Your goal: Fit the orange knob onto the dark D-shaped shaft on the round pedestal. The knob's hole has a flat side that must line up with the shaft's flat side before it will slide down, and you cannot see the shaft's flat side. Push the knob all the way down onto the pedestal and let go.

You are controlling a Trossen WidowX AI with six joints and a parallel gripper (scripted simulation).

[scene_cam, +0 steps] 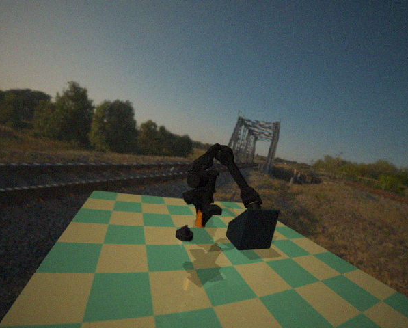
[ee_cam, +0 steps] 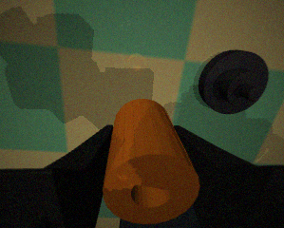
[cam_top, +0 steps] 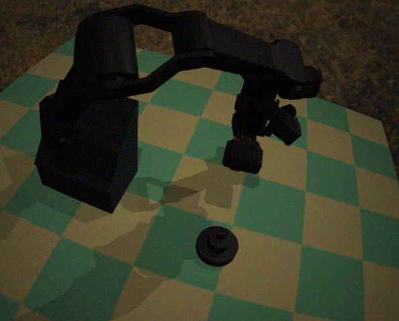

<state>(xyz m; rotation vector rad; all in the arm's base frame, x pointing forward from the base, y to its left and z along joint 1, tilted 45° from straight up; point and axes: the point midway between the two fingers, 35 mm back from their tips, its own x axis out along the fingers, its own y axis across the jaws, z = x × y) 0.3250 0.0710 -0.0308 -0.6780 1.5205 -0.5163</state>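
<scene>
Now: gripper tip 12 cm to the left of the dark round pedestal, 10 cm above it and 2 cm short of it. The rest, counted from my gripper tip: orange knob (2 cm above).
</scene>
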